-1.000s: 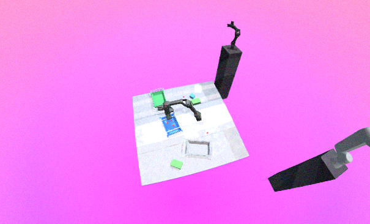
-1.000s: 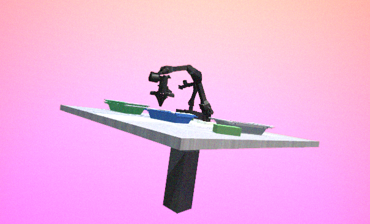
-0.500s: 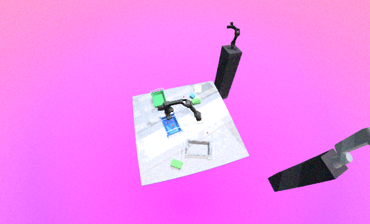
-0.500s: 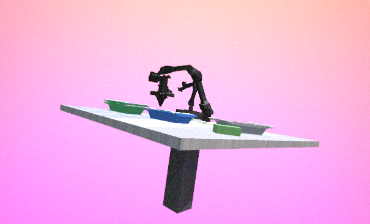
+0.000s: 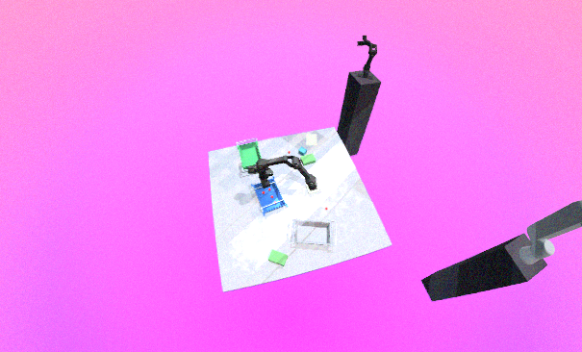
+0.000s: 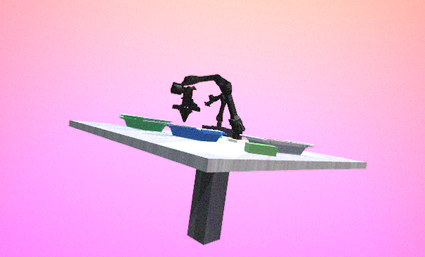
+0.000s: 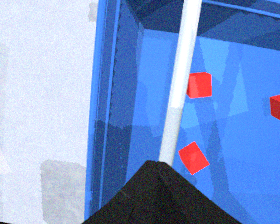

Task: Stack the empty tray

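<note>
My gripper tip is 23 cm past the grey tray, 50 cm to the right of it and 4 cm above it. Round my gripper tip: white block (57 cm behind, 39 cm to the right, 8 cm below); cyan block (43 cm behind, 26 cm to the right, 6 cm below).
</note>
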